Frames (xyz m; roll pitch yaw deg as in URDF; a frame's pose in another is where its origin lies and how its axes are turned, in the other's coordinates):
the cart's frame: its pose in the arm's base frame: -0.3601 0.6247 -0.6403 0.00 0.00 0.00
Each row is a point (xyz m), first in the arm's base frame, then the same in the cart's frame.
Working: the arm's base frame: its pose in the cart's frame: 0.3601 -0.6247 0.6403 0.00 0.00 0.00

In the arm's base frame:
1: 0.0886 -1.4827 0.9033
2: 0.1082 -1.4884 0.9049
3: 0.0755 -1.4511 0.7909
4: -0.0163 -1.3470 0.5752
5: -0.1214 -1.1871 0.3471
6: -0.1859 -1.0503 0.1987
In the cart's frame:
1: 0.4487 -2.1074 1.5436
2: 0.4683 -2.1131 1.5452
3: 0.4356 -2.0758 1.4312
4: 0.3438 -1.9717 1.2155
5: 0.2387 -1.8118 0.9874
6: 0.1742 -1.6750 0.8390

